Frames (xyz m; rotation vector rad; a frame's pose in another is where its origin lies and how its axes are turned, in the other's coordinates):
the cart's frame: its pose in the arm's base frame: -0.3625 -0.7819 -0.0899 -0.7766 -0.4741 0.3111
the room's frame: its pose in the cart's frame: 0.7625 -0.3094 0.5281 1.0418 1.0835 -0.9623
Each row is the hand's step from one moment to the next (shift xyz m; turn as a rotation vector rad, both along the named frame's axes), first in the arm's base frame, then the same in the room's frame.
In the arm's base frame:
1: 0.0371 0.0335 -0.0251 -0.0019 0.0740 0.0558
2: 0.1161 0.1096 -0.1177 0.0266 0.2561 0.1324
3: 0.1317 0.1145 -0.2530 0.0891 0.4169 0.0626
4: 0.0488 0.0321 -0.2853 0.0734 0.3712 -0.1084
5: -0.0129 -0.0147 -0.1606 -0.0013 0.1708 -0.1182
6: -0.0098 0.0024 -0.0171 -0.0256 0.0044 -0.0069
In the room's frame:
1: 0.0185 0.0434 -0.0301 -0.0689 0.0609 0.0119
2: 0.0737 0.1305 -0.1299 -0.1870 0.2210 -0.0040
3: 0.1455 0.1156 -0.2448 -0.2010 0.3589 -0.1282
4: 0.1500 -0.0055 -0.2496 -0.1056 0.2800 -0.2557
5: 0.0751 -0.0537 -0.1329 -0.0404 0.0895 -0.1831
6: 0.0000 -0.0089 -0.0177 -0.0167 -0.0165 -0.0131

